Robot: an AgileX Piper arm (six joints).
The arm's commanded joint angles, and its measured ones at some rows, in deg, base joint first. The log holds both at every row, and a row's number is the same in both.
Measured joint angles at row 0:
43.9 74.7 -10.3 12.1 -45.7 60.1
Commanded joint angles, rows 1 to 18:
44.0 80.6 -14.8 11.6 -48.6 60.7
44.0 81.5 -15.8 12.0 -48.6 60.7
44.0 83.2 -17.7 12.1 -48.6 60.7
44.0 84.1 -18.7 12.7 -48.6 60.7
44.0 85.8 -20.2 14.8 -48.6 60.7
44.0 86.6 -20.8 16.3 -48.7 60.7
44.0 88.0 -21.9 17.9 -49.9 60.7
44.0 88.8 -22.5 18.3 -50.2 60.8
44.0 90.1 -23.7 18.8 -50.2 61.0
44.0 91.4 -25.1 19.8 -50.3 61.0
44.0 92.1 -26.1 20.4 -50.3 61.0
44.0 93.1 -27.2 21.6 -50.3 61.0
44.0 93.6 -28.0 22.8 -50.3 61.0
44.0 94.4 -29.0 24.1 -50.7 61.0
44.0 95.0 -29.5 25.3 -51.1 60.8
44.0 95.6 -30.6 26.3 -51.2 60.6
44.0 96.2 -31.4 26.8 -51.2 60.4
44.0 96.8 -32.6 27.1 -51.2 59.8
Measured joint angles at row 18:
43.9 95.3 -29.7 25.4 -49.0 61.0
